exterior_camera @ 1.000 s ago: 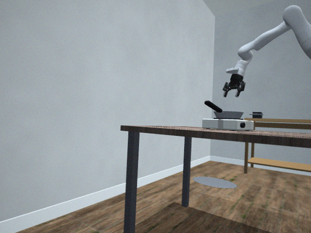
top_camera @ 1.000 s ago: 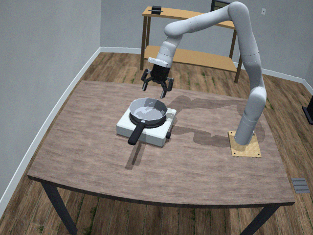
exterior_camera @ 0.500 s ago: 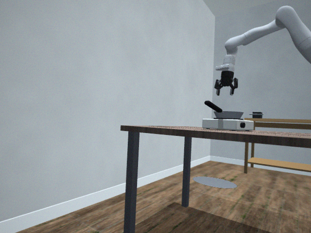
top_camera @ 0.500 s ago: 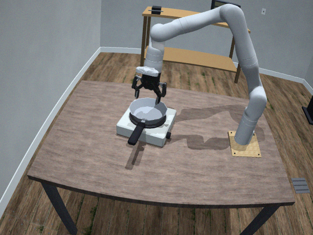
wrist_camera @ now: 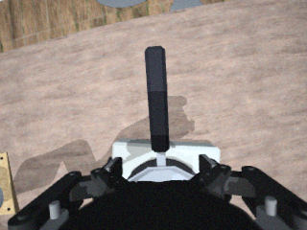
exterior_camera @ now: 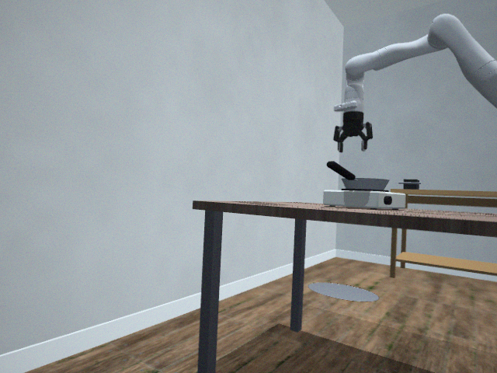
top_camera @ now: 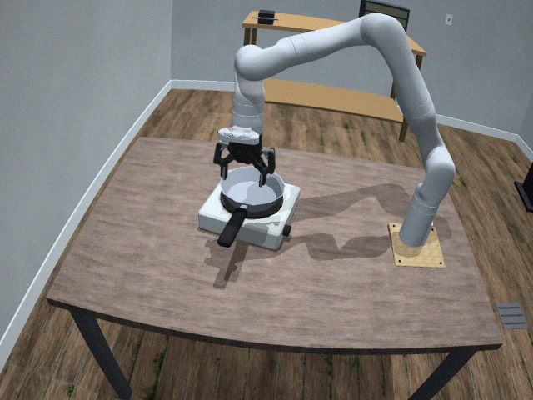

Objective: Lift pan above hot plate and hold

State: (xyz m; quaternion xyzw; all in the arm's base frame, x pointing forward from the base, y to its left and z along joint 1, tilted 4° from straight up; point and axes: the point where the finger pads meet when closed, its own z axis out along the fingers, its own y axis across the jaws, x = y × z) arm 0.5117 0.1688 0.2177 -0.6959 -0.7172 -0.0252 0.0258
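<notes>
Right now the pan is 120 mm below my hand and 70 mm to the right of it. Also, from my hand: hot plate (180 mm below, 130 mm to the right, 10 mm behind).
</notes>
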